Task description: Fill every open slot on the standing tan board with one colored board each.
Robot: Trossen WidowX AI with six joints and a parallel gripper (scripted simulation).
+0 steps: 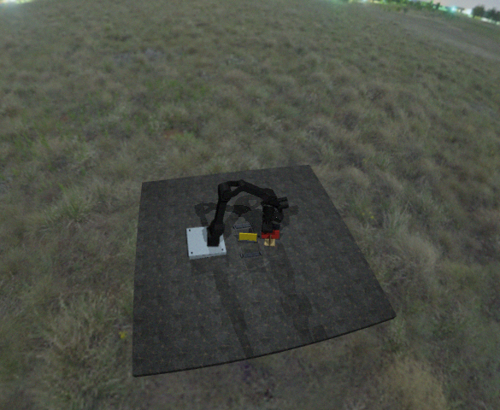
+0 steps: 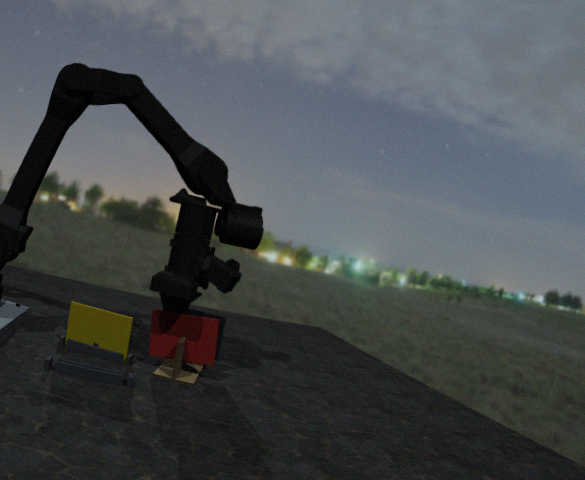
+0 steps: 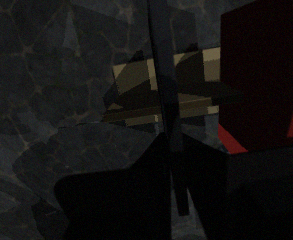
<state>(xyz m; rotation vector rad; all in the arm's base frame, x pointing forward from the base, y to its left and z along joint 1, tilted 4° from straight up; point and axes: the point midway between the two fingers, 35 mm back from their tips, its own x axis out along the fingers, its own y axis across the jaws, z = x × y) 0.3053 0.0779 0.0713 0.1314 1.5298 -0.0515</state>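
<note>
The dark board is 30 mm ahead of my gripper tip. From my gripper tip the other things lie so: red board (50 mm to the right, 20 mm ahead); tan board (30 mm to the right, 20 mm below, 20 mm ahead); yellow board (110 mm behind, 60 mm to the right, 20 mm below).
</note>
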